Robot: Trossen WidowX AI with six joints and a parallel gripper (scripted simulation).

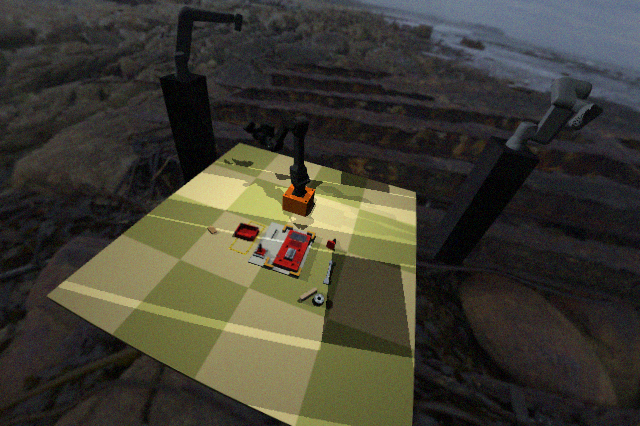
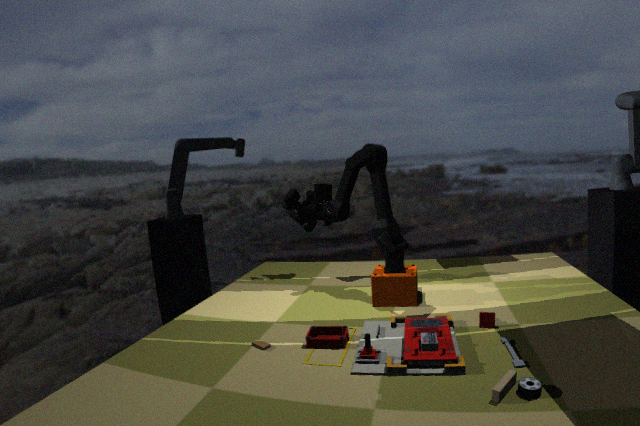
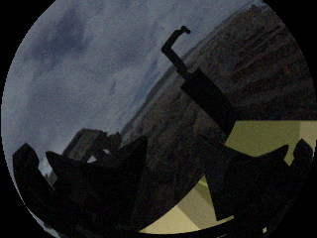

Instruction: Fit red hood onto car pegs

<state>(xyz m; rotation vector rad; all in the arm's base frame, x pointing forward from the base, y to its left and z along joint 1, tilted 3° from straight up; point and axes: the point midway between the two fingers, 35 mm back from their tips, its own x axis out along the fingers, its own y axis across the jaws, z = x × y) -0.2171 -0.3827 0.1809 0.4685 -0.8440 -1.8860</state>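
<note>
Right now my gripper tip is 520 mm short of the red hood, 270 mm above it and 240 mm to the right of it. From my gripper tip the other things lie so: grey engine block 580 mm ahead, 490 mm to the left, 250 mm below; then red upright piece 600 mm ahead, 350 mm to the left, 240 mm below; then tan block 550 mm ahead, 270 mm below, 80 mm to the left.
</note>
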